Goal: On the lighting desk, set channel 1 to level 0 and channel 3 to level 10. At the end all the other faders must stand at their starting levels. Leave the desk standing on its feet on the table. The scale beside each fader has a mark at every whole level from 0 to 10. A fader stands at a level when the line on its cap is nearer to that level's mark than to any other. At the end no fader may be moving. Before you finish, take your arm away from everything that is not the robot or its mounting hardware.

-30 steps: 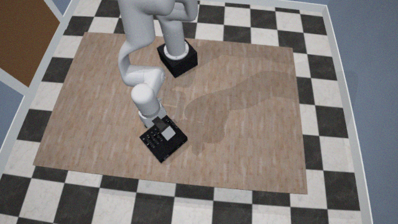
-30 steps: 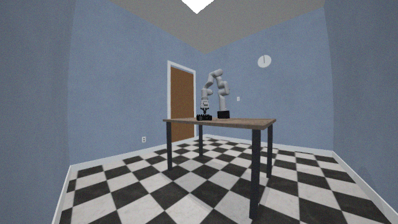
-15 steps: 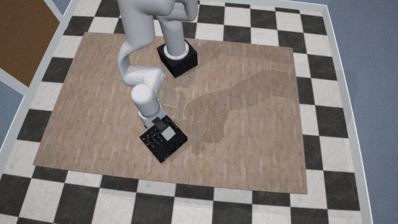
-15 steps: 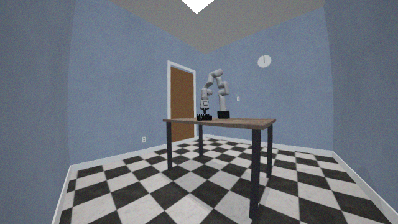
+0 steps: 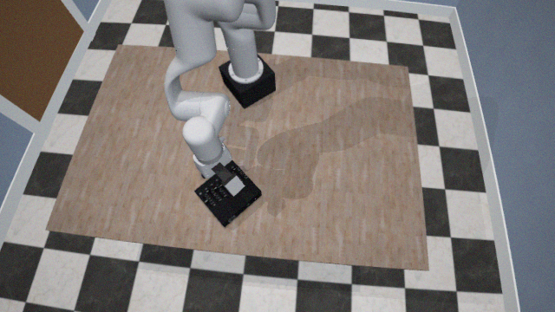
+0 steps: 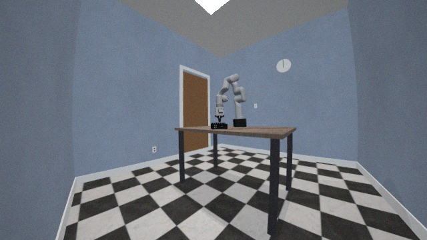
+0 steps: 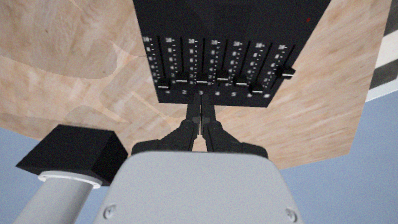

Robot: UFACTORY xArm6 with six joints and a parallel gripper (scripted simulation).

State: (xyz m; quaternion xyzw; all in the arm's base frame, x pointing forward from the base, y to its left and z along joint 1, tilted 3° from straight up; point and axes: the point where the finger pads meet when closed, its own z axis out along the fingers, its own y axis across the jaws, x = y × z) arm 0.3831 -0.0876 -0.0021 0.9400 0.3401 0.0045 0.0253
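Now: the channel 3 cap 3 cm below my hand, 2 cm to the left of it and 2 cm ahead of it. Also, from my hand: channel 1 fader cap 5 cm to the left, 3 cm below, 1 cm behind; channel 2 cap 3 cm to the left, 3 cm below, 1 cm ahead.
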